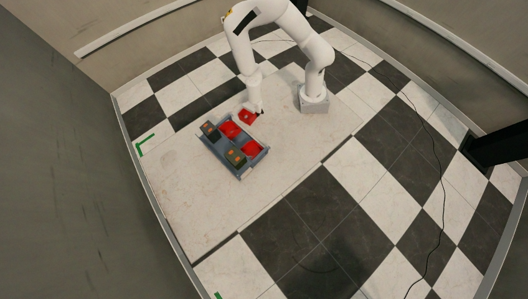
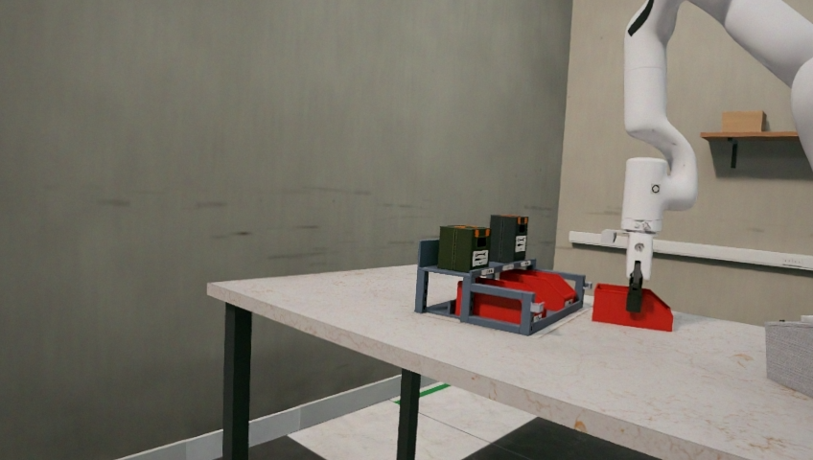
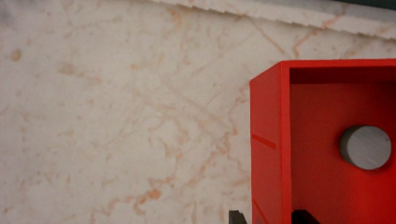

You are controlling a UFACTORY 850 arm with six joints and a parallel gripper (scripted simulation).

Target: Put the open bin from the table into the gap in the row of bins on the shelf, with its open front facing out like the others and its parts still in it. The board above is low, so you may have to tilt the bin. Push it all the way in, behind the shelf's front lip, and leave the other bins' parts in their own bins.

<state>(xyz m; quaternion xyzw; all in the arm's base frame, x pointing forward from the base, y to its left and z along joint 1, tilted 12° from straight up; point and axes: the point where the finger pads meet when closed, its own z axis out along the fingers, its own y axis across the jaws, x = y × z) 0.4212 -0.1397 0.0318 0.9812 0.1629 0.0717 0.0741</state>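
The red open bin is 50 mm to the right of my hand, 20 mm below it and 20 mm ahead of it. Also, from my hand: grey-blue shelf: 260 mm ahead, 100 mm to the left, 10 mm above; then large grey disc: 80 mm to the right, 40 mm below, 20 mm behind; then dark grey box: 340 mm ahead, 110 mm above.
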